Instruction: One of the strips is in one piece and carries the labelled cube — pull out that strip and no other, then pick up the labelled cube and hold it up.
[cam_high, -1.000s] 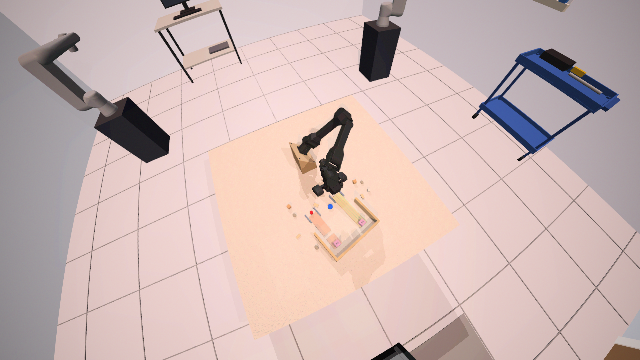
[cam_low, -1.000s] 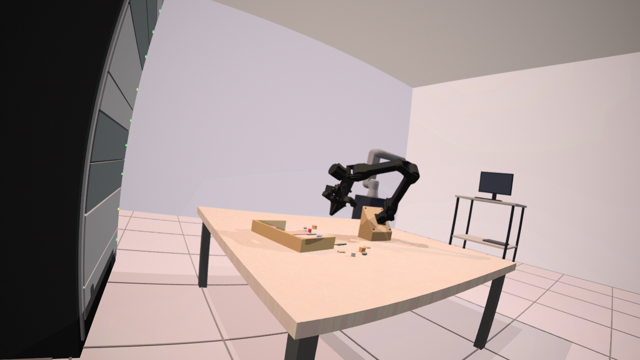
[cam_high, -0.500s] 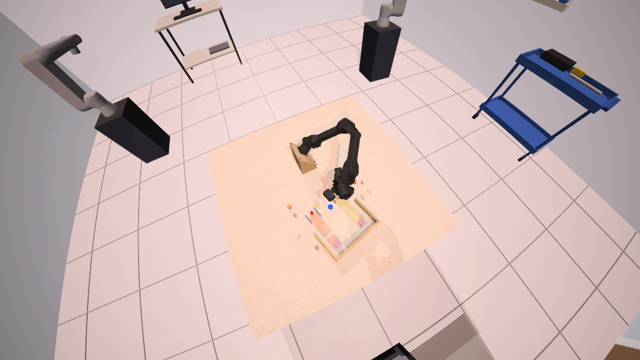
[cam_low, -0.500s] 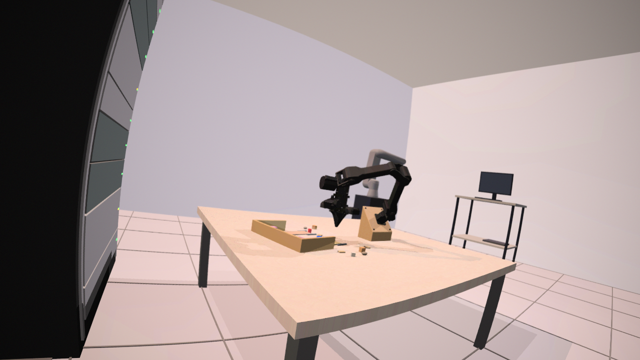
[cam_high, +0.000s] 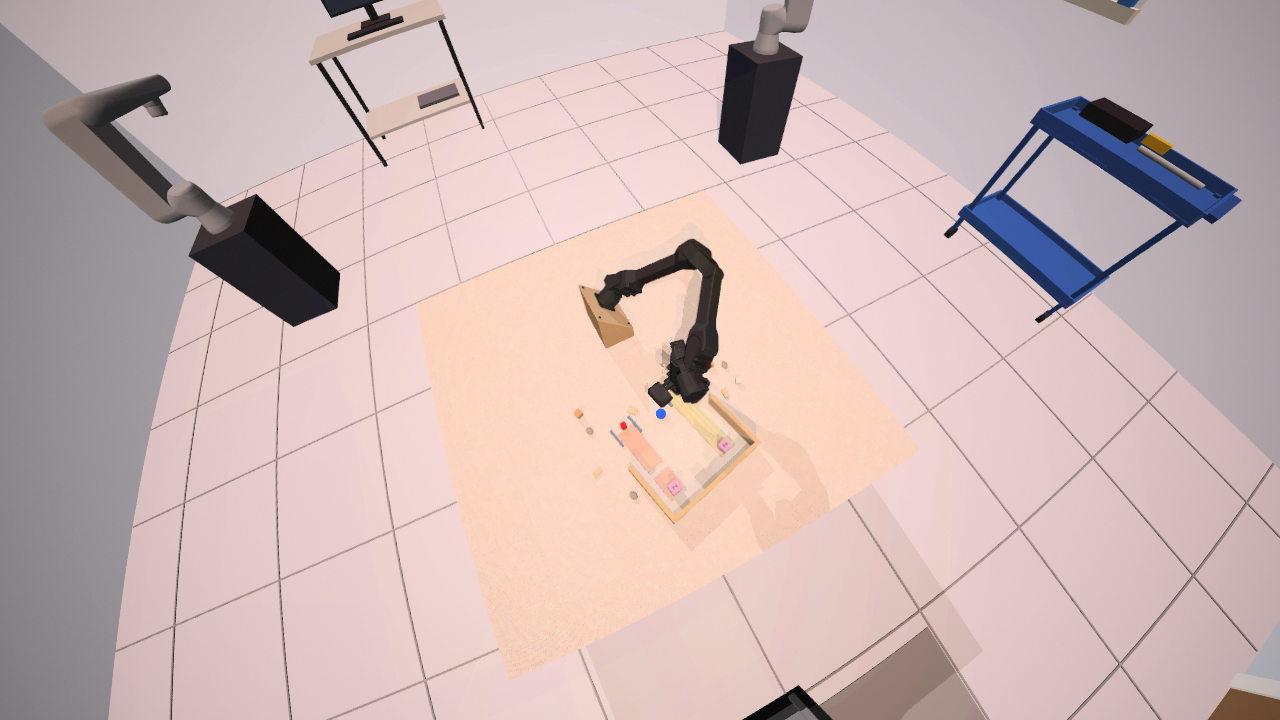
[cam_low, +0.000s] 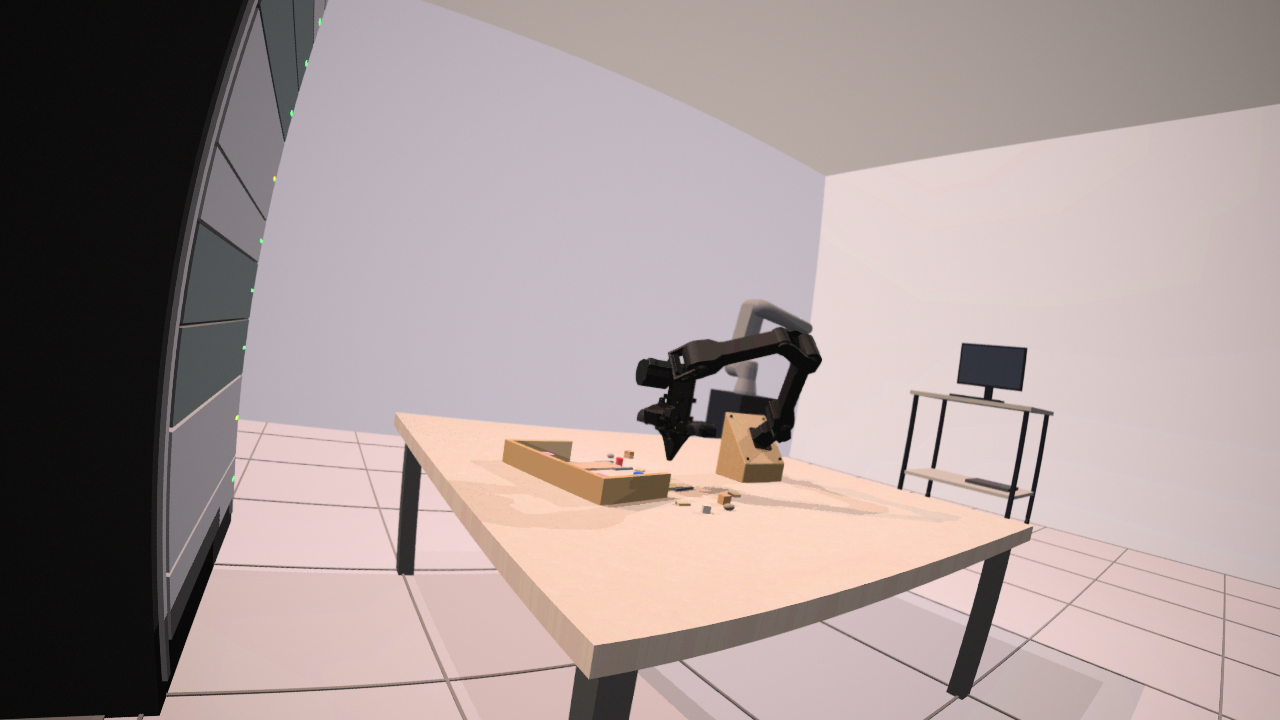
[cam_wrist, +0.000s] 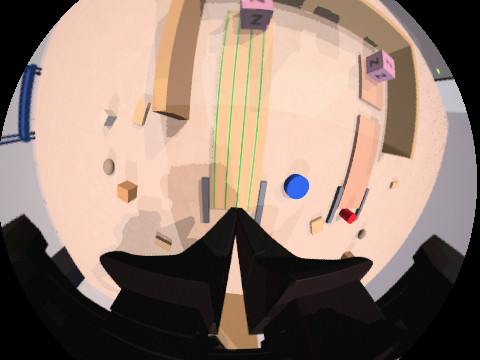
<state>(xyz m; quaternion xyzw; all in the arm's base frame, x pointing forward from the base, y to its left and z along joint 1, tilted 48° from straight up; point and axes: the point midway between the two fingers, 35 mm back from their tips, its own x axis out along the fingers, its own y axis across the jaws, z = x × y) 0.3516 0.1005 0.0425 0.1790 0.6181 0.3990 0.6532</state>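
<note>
Right now the blue disc is 7 cm to the right of my gripper tip, 5 cm below it and 3 cm ahead of it. From my gripper tip the other things lie so: red piece (19 cm to the right, 5 cm below, 2 cm ahead).
</note>
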